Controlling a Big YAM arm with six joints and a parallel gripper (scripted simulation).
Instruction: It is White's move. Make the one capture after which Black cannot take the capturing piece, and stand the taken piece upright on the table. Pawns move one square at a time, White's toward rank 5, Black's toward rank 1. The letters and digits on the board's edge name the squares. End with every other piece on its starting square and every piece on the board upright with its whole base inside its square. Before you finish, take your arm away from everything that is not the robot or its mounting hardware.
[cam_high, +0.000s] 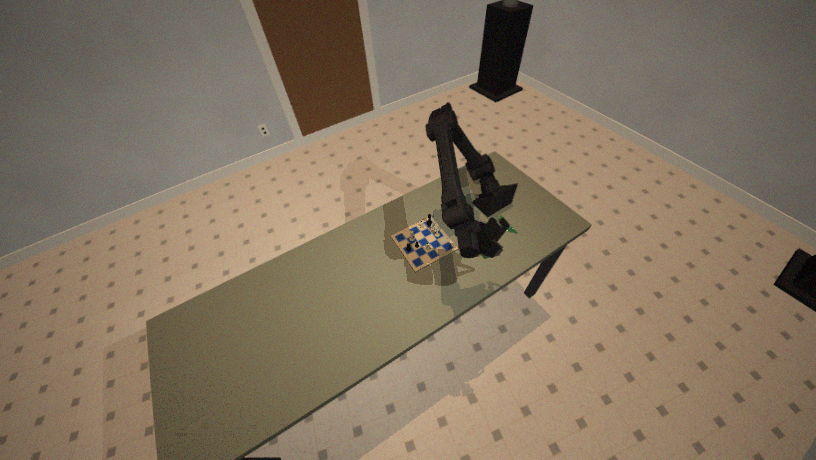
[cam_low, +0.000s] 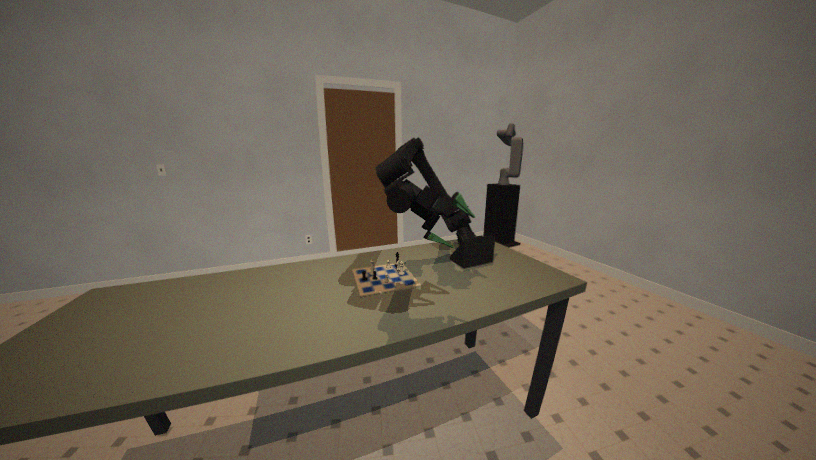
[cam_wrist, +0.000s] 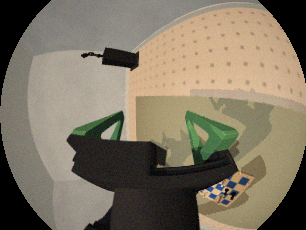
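The white chess piece is 360 mm to the right of my hand, 220 mm below it and 150 mm ahead of it. From my hand the other things lie so: blue-and-cream chessboard: 310 mm to the right, 250 mm below, 120 mm ahead.
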